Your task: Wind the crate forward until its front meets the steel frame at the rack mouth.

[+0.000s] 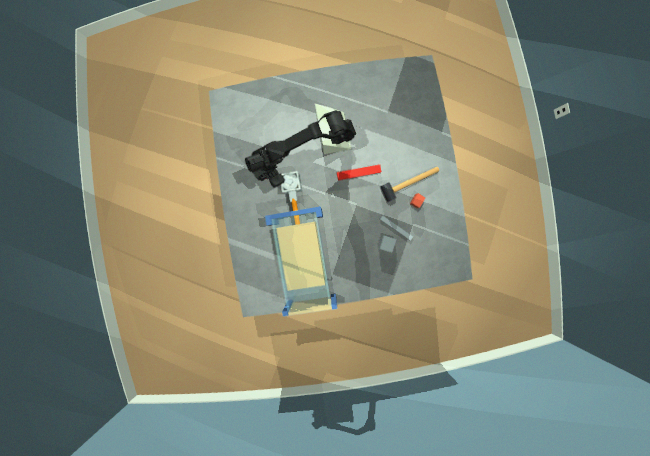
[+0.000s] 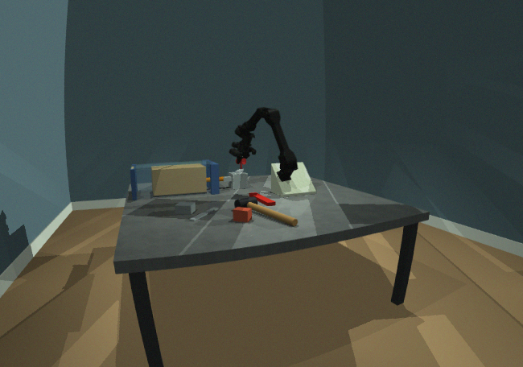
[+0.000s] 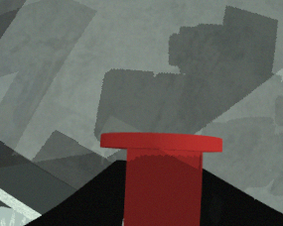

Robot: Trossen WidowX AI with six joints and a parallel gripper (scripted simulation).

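Right now my gripper tip is 40 mm to the right of the winch handle, 30 mm above it and 20 mm short of it. Also, from my gripper tip: clear-panelled cubby (460 mm ahead, 50 mm to the left, 20 mm below); grey winch (100 mm below, 90 mm to the left, 40 mm ahead); red spool-shaped handle grip (10 mm to the left).
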